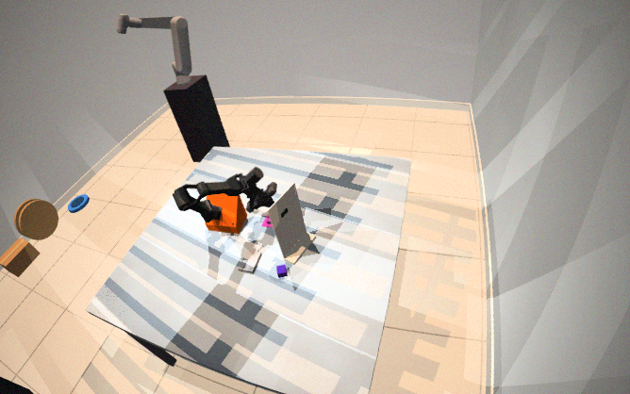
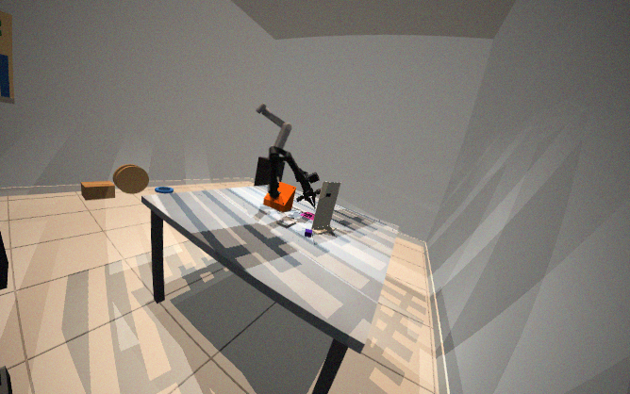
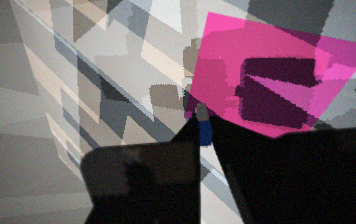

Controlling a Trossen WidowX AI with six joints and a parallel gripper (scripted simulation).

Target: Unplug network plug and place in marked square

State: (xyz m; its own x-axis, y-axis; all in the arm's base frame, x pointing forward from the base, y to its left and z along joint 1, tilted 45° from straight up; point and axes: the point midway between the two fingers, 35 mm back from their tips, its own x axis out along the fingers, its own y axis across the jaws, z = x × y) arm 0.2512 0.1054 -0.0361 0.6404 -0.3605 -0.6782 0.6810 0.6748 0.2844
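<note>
Right now the magenta marked square is 1 cm behind my gripper tip and 8 cm below it. Also, from my gripper tip: flat tile: 2 cm behind, 27 cm to the right, 7 cm below; then network plug: right at my gripper tip; then upright grey panel: 15 cm ahead, 14 cm to the right, 6 cm above.
</note>
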